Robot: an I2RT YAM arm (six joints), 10 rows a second.
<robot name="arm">
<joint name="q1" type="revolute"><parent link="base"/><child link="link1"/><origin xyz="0 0 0.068" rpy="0 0 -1.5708"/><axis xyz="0 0 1"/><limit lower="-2.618" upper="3.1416"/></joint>
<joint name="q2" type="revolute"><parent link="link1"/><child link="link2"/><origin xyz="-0.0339 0.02 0.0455" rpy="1.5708 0 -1.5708"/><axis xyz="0 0 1"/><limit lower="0" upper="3.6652"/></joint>
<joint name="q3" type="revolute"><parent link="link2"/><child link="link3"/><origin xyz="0.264 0 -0.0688" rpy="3.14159 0 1.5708"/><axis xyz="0 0 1"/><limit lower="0" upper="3.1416"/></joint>
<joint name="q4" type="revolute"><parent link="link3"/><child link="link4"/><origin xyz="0.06 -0.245 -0.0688" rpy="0 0 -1.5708"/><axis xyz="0 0 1"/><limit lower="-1.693" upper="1.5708"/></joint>
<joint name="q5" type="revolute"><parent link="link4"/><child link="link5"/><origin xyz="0.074 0.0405 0.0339" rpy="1.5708 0 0"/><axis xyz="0 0 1"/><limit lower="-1.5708" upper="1.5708"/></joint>
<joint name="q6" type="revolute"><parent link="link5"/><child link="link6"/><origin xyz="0.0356 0 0.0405" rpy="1.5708 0 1.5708"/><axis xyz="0 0 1"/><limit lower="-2.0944" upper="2.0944"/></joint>
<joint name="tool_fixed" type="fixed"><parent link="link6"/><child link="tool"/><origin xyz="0 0 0" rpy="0 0 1.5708"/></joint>
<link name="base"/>
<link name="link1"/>
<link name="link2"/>
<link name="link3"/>
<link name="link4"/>
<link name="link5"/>
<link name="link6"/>
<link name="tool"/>
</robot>
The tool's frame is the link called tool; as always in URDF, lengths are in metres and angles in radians.
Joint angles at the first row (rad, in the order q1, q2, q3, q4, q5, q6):
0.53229, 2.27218, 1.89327, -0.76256, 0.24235, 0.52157
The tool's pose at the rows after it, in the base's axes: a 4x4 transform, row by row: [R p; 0 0 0 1], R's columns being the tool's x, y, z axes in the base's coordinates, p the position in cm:
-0.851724 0.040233 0.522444 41.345; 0.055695 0.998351 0.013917 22.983; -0.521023 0.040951 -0.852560 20.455; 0 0 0 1
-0.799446 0.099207 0.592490 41.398; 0.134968 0.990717 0.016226 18.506; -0.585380 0.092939 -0.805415 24.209; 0 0 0 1
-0.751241 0.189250 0.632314 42.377; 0.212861 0.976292 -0.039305 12.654; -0.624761 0.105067 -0.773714 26.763; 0 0 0 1
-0.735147 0.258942 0.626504 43.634; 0.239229 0.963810 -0.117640 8.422; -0.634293 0.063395 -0.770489 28.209; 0 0 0 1
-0.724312 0.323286 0.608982 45.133; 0.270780 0.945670 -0.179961 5.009; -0.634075 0.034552 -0.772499 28.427; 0 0 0 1
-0.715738 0.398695 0.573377 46.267; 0.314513 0.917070 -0.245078 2.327; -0.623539 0.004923 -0.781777 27.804; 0 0 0 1
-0.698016 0.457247 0.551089 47.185; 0.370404 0.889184 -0.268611 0.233; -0.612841 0.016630 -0.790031 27.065; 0 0 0 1
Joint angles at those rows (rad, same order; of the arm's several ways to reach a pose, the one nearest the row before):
0.52620, 2.18015, 1.82108, -0.71807, 0.25304, 0.51391
0.43900, 2.04665, 1.74279, -0.67356, 0.23941, 0.49556
0.30866, 1.97586, 1.72722, -0.67026, 0.23159, 0.45875
0.21037, 1.98638, 1.79901, -0.73146, 0.24841, 0.41123
0.13075, 2.03223, 1.87561, -0.76988, 0.26075, 0.38504
0.07222, 2.08304, 1.93269, -0.80377, 0.28984, 0.39113
0.02630, 2.12591, 1.97256, -0.81456, 0.28692, 0.41718

